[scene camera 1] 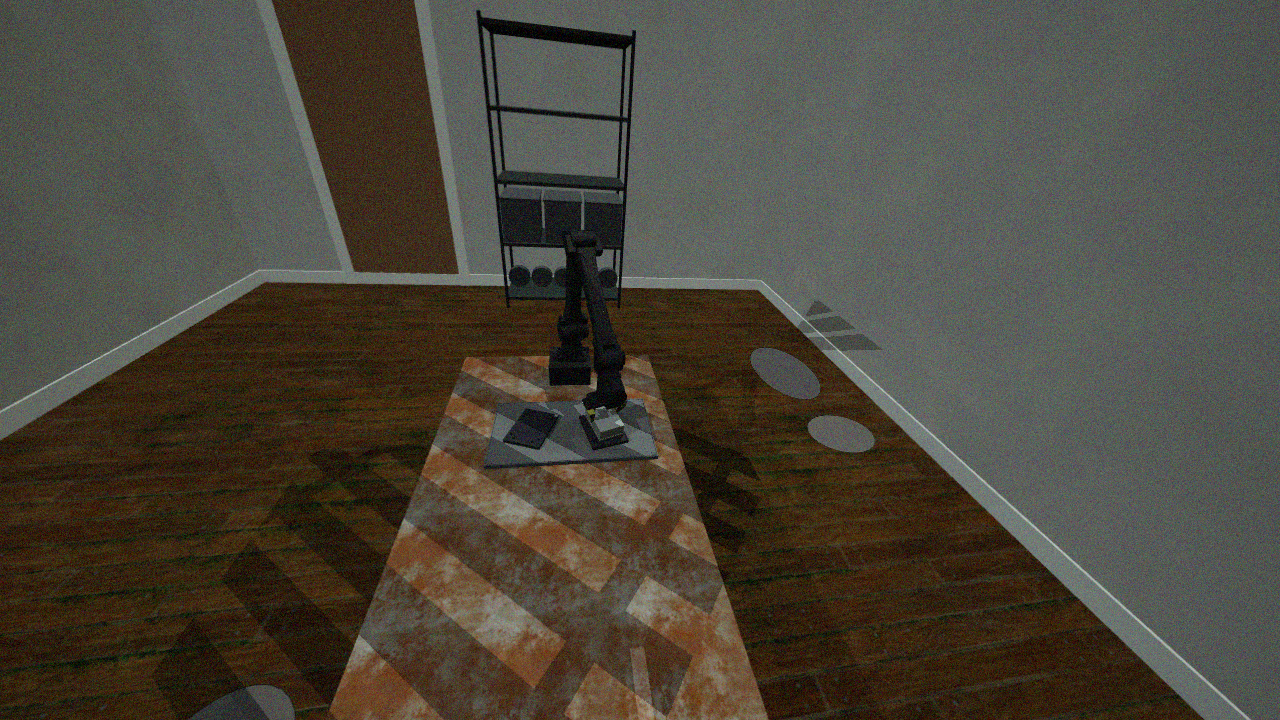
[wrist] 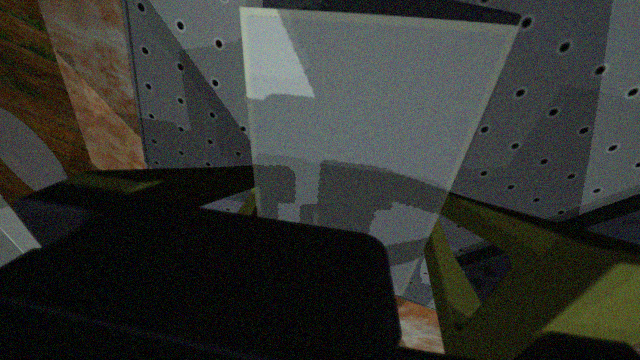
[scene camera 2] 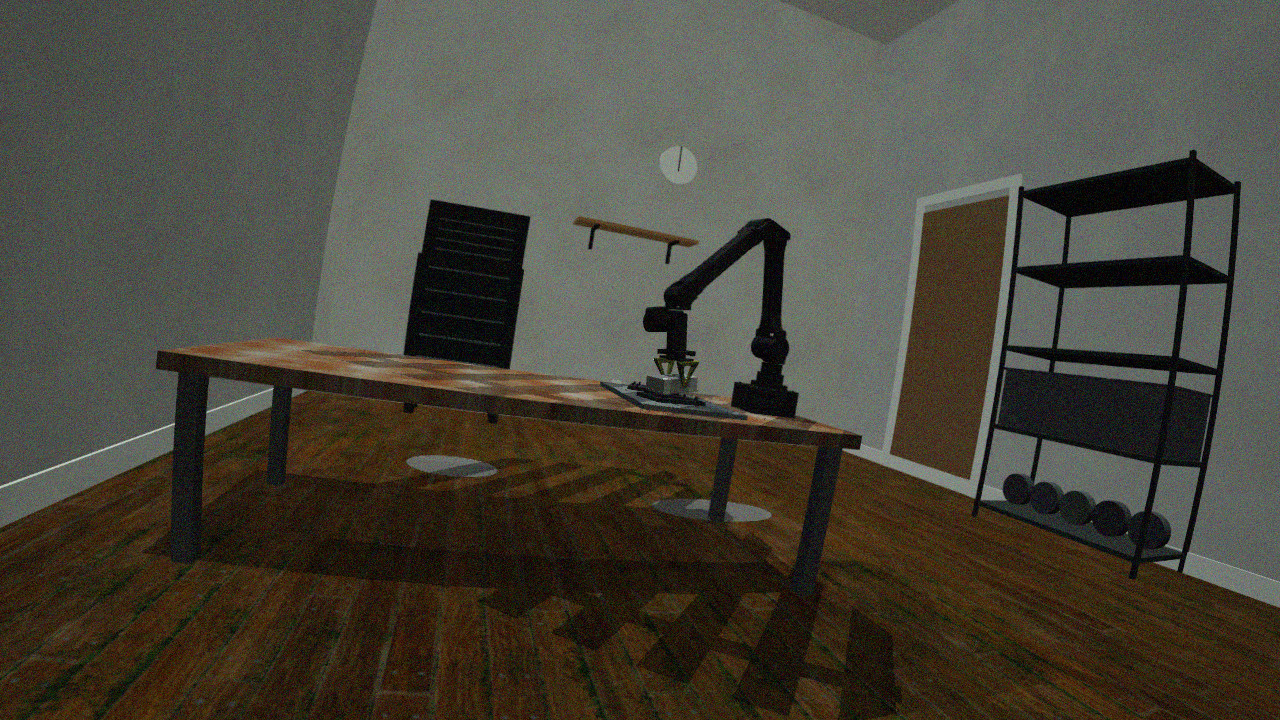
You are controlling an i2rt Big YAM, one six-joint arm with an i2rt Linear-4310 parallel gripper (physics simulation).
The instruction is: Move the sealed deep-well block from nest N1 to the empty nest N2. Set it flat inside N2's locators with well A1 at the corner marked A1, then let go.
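Frame: origin at the arm's base, x back, y right, z up, level; metres.
Seen in the pictures: gripper, fingertip midpoint: (scene camera 1: 602, 417) (wrist: 343, 185) (scene camera 2: 675, 384); arm's base, origin of the base link: (scene camera 1: 571, 356) (scene camera 2: 768, 387).
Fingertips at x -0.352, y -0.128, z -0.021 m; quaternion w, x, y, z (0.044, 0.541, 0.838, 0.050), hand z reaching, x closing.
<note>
Offsets run from my fingertips to a thing's middle. "spot": to the spot under its first point. Level surfaces: height alone.
The sealed deep-well block {dx -0.010, dy -0.004, dz +0.002 m} (scene camera 1: 606, 424) (scene camera 2: 669, 385) (wrist: 370, 85) is pale grey with a translucent, light-edged top. My gripper (scene camera 1: 603, 412) (scene camera 2: 674, 374) (wrist: 343, 185) is shut on it, with a yellow-green finger on each side. The block looks level, over or very close above the dark nest {spot: dx -0.076, dy -0.052, dz -0.042 m} (scene camera 1: 618, 443) on the right in scene camera 1; the exact gap is too small to tell. The other dark nest {dx -0.006, dy +0.232, dz -0.037 m} (scene camera 1: 531, 428) lies to its left with no block on it. Nest labels, the A1 mark and well A1 cannot be read, and the block's underside is hidden.
Both nests sit on a grey perforated plate {dx +0.003, dy +0.097, dz -0.054 m} (scene camera 1: 501, 456) (scene camera 2: 720, 412) (wrist: 540, 125) on the long table {dz -0.061 m} (scene camera 1: 528, 555) (scene camera 2: 447, 381). The arm's black base (scene camera 1: 569, 369) (scene camera 2: 764, 399) stands behind the plate. A black shelf rack (scene camera 1: 496, 170) (scene camera 2: 1188, 295) stands apart from the table.
</note>
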